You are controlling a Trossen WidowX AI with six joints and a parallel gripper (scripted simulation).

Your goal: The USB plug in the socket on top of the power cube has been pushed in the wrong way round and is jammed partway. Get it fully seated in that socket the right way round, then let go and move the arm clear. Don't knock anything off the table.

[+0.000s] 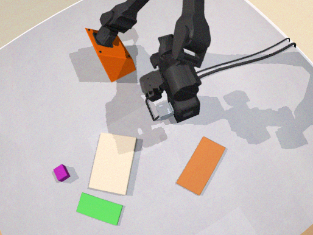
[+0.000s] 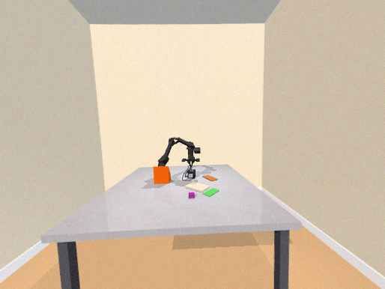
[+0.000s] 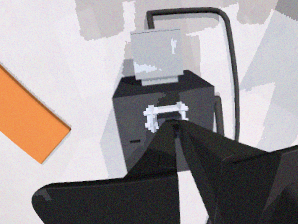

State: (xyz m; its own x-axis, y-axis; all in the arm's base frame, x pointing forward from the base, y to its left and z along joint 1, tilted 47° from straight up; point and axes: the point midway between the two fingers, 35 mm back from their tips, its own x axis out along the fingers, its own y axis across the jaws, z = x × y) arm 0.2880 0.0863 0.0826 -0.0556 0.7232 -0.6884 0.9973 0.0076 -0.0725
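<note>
The dark USB plug lies 20 mm below my gripper tip. Also, from my gripper tip: white-framed socket: 10 mm to the left, 40 mm below; then orange plastic piece: 190 mm ahead, 10 mm to the right, 100 mm below; then cream slab: 70 mm ahead, 250 mm to the right, 100 mm below.
</note>
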